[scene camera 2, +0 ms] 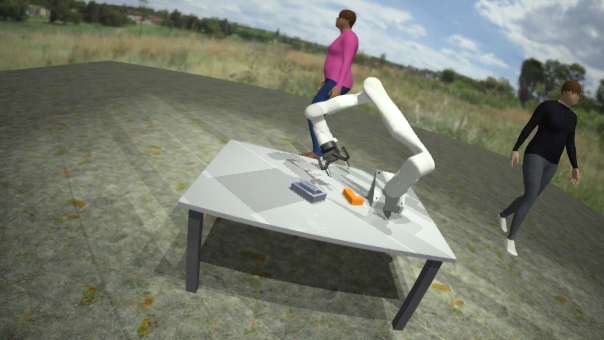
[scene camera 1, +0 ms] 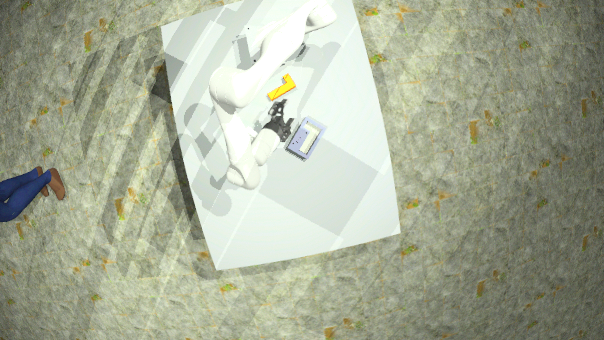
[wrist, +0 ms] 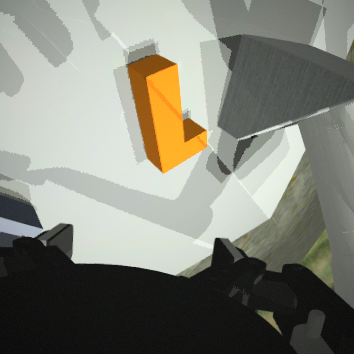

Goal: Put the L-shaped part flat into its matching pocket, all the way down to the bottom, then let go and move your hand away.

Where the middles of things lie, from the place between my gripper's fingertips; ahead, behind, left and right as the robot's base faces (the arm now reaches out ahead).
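Scene:
The grey pocket block [scene camera 1: 310,132] is 120 mm ahead of my hand, 50 mm to the left of it and 110 mm below it. As for the orange L-shaped part [wrist: 168,140], my hand is 110 mm above that one, 100 mm past it and 20 mm to the left of it.

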